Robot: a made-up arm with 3 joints.
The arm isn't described. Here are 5 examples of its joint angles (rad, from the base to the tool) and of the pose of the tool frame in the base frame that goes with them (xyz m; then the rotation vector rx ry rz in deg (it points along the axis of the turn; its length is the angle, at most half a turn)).
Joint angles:
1: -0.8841 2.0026 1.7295
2: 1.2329 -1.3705 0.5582
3: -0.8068 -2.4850 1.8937
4: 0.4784 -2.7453 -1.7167
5: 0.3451 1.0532 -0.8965
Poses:
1: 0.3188 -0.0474 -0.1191 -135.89 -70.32 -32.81
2: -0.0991 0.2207 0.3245 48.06 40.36 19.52
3: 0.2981 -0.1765 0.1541 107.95 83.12 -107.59
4: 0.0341 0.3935 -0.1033 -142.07 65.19 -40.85
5: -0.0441 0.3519 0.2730 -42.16 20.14 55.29
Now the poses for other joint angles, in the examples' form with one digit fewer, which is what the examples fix.
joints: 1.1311 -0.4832 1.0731
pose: -0.244 0.410 0.236 13.0 -10.5 -0.3
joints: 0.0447 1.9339 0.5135
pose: 0.077 0.269 -0.085 -103.5 -47.3 5.3
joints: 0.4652 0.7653 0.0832
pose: -0.120 0.391 0.115 -34.7 -24.4 24.2
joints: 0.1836 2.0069 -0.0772
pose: -0.025 0.318 -0.008 -104.5 -18.2 21.6
